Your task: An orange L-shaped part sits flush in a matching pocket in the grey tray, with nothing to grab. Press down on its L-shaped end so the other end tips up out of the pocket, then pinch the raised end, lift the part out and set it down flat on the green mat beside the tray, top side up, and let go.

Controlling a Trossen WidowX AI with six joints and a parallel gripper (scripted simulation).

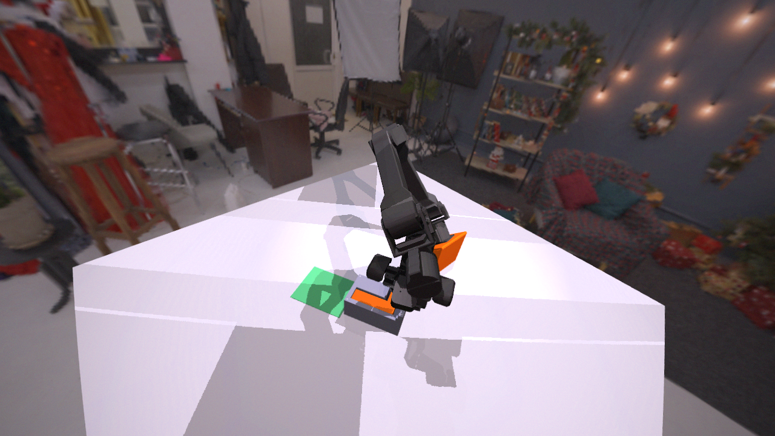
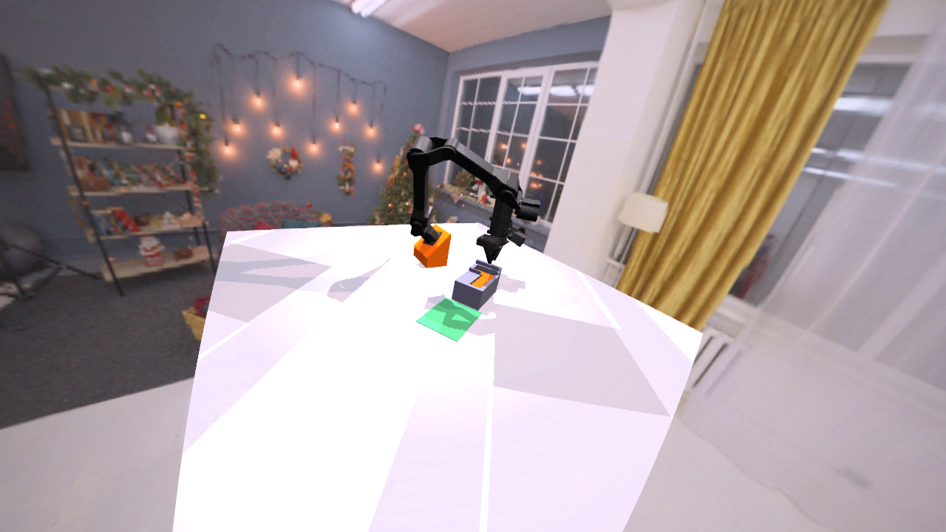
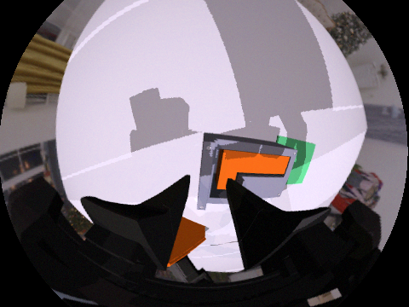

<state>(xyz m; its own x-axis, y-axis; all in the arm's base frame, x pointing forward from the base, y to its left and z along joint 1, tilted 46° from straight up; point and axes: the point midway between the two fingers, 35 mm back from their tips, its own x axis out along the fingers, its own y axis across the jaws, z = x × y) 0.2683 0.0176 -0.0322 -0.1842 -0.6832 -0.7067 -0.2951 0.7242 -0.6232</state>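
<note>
Now: the orange L-shaped part 60 mm to the right of my gripper tip, 50 mm below it and 10 mm ahead of it. Also, from my gripper tip: green mat: 210 mm to the right, 110 mm below, 60 mm ahead.
</note>
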